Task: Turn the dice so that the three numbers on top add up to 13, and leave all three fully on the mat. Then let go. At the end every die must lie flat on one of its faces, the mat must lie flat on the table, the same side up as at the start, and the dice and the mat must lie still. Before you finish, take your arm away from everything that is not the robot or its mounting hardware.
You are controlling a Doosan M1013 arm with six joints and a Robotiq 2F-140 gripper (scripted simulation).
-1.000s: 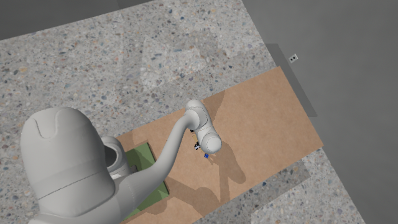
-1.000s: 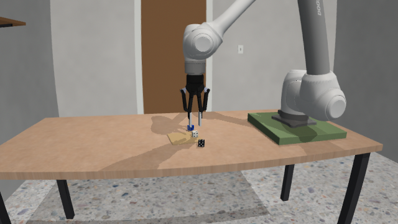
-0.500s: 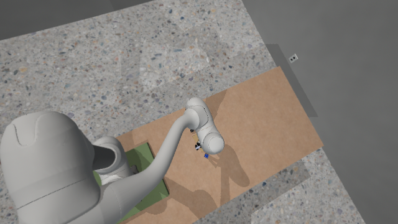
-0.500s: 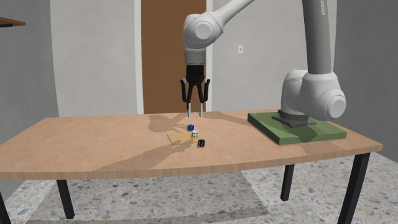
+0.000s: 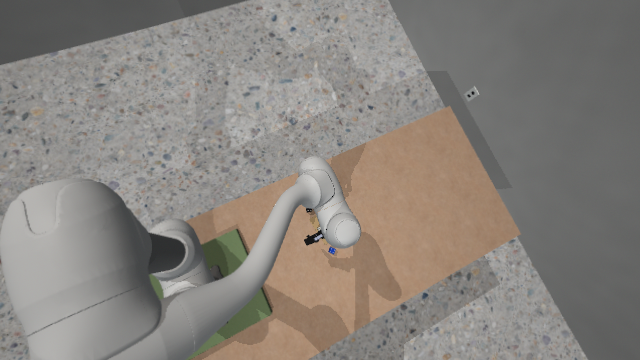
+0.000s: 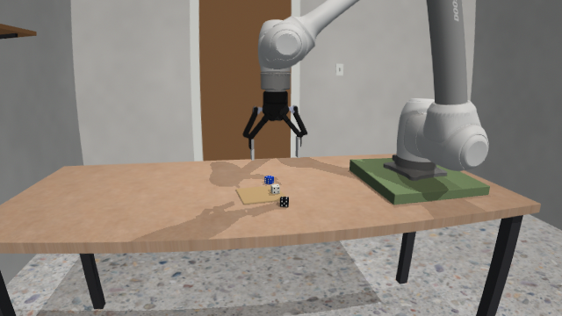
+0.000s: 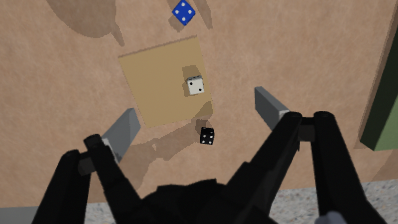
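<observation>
Right now the blue die is 12 cm below my hand, 11 cm to the right of it and 1 cm behind it. From my hand the other things lie so: white die: 11 cm below; tan mat: 13 cm below, 5 cm ahead, 1 cm to the right; black die: 12 cm below, 11 cm to the left, 1 cm ahead.
</observation>
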